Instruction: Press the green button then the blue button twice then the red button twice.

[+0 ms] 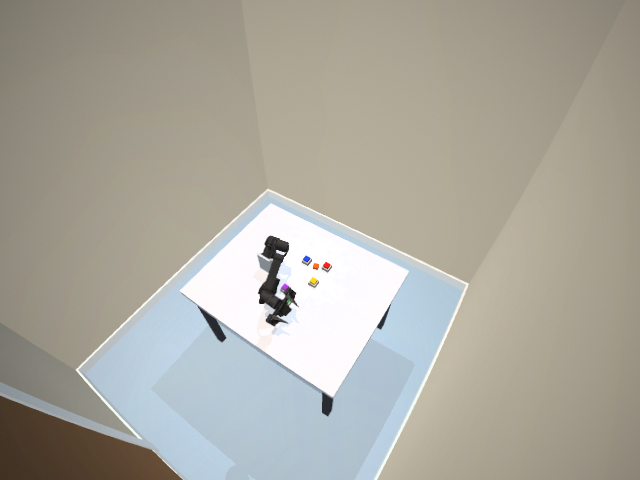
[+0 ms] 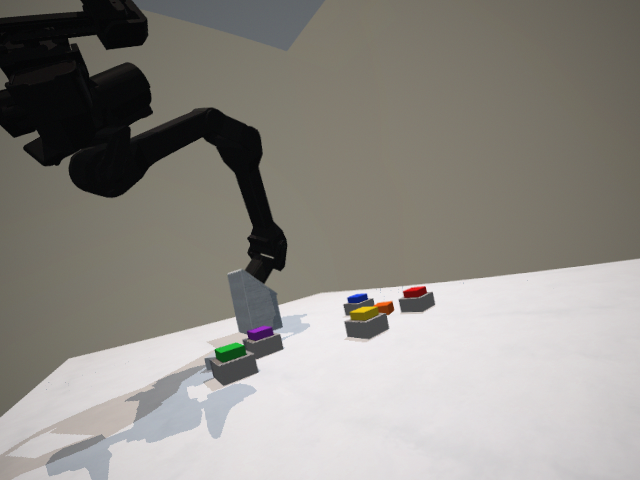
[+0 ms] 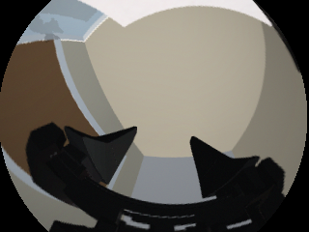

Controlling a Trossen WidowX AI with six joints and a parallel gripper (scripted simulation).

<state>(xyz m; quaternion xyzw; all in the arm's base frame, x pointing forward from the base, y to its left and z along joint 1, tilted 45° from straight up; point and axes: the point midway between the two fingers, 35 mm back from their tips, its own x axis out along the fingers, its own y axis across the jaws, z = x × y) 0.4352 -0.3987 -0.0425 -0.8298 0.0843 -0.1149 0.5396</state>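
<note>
Now: gripper tip 220 mm past the green button, 180 mm to the right of it and 350 mm above it. Also, from my gripper tip: red button: 170 mm behind, 510 mm to the left, 350 mm below; yellow button: 170 mm behind, 380 mm to the left, 350 mm below; purple button: 280 mm behind, 240 mm to the left, 350 mm below.
</note>
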